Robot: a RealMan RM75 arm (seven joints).
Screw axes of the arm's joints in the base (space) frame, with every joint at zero. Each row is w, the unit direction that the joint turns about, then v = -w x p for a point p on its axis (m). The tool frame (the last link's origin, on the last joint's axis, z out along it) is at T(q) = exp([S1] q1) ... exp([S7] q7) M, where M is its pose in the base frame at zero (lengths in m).
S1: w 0 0 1 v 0 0 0
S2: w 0 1 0 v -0.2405 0 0
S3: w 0 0 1 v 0 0 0
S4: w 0 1 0 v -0.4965 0 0
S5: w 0 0 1 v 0 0 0
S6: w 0 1 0 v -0.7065 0 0
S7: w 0 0 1 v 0 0 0
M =
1 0 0 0
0 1 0 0
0 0 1 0.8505
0 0 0 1
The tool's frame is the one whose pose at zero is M.
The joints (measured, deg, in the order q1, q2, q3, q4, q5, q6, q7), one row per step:
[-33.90, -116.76, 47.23, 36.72, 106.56, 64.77, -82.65]
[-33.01, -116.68, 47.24, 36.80, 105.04, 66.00, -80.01]
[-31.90, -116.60, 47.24, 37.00, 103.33, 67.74, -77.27]
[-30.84, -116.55, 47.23, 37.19, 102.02, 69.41, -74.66]
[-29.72, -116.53, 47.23, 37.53, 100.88, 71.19, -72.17]
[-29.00, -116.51, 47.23, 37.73, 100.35, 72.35, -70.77]
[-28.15, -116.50, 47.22, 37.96, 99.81, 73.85, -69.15]
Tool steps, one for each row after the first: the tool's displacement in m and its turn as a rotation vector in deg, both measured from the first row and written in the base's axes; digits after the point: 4 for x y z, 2 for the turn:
[-0.0017, -0.0044, 0.0017, 0.54, -0.11, -1.85]
[-0.0033, -0.0102, 0.0038, 1.05, -0.48, -3.94]
[-0.0052, -0.0162, 0.0054, 1.45, -0.60, -5.95]
[-0.0070, -0.0227, 0.0071, 1.82, -0.66, -8.00]
[-0.0085, -0.0271, 0.0080, 1.91, -0.66, -9.17]
[-0.0101, -0.0327, 0.0087, 1.91, -0.71, -10.62]

